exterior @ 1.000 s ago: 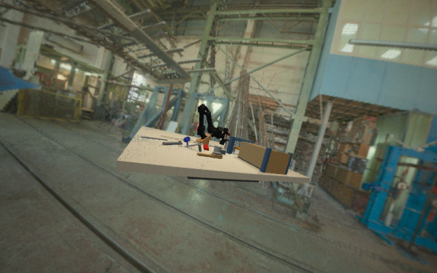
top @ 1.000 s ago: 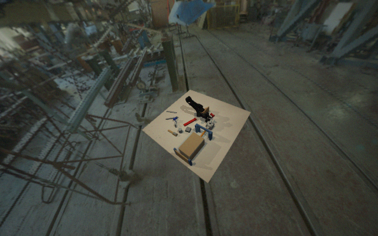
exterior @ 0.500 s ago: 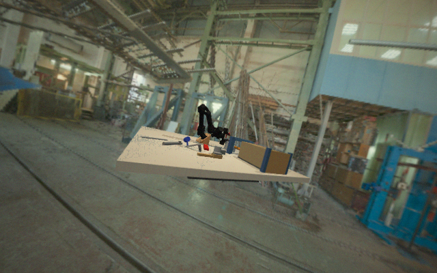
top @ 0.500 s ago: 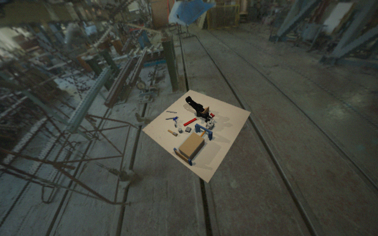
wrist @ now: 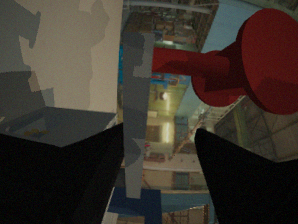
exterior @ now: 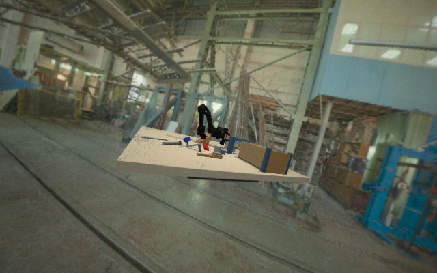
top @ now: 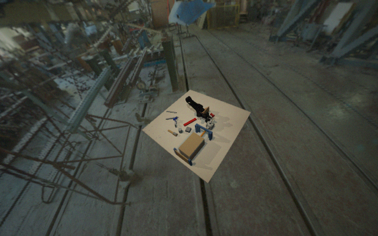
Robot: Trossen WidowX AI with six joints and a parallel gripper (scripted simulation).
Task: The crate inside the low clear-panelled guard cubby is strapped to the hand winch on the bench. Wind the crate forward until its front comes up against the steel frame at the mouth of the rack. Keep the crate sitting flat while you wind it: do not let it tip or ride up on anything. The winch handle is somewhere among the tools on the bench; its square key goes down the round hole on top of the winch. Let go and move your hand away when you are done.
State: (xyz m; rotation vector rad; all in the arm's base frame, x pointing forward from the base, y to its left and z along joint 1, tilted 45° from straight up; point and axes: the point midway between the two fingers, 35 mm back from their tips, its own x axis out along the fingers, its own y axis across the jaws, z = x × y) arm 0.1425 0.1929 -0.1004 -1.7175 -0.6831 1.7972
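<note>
Right now my gripper tip is 10 mm to the left of the winch handle, 10 mm past it and 10 mm above it. Round my gripper tip: red knob: 50 mm behind, 20 mm to the right, 20 mm above; blue steel frame: 210 mm ahead, 30 mm below; grey winch: 100 mm below, 40 mm ahead, 10 mm to the right.
</note>
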